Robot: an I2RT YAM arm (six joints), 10 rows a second.
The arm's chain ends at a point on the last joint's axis. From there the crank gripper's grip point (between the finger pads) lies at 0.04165 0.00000 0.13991 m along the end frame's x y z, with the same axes.
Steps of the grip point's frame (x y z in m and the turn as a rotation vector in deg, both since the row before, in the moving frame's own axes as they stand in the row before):
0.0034, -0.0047, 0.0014, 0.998, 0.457, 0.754
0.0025, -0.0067, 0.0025, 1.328, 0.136, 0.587
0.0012, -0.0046, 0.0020, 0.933, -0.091, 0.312
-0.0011, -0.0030, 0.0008, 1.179, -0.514, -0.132
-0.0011, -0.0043, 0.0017, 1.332, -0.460, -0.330
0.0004, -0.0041, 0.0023, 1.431, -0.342, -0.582
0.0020, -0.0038, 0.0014, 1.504, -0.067, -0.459
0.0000, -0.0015, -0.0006, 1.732, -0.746, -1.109
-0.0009, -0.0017, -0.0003, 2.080, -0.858, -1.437
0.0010, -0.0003, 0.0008, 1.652, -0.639, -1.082
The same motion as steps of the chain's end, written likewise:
0.0023, -0.0028, 0.0018, 0.998, 0.457, 0.754
0.0022, -0.0039, 0.0026, 1.328, 0.136, 0.587
0.0014, -0.0025, 0.0020, 0.933, -0.091, 0.312
0.0002, 0.0000, 0.0005, 1.179, -0.514, -0.132
0.0000, -0.0008, 0.0014, 1.332, -0.460, -0.330
0.0013, -0.0002, 0.0021, 1.431, -0.342, -0.582
0.0022, 0.0002, 0.0014, 1.504, -0.067, -0.459
0.0019, 0.0035, -0.0011, 1.732, -0.746, -1.109
0.0013, 0.0044, -0.0008, 2.080, -0.858, -1.437
0.0026, 0.0045, 0.0004, 1.652, -0.639, -1.082

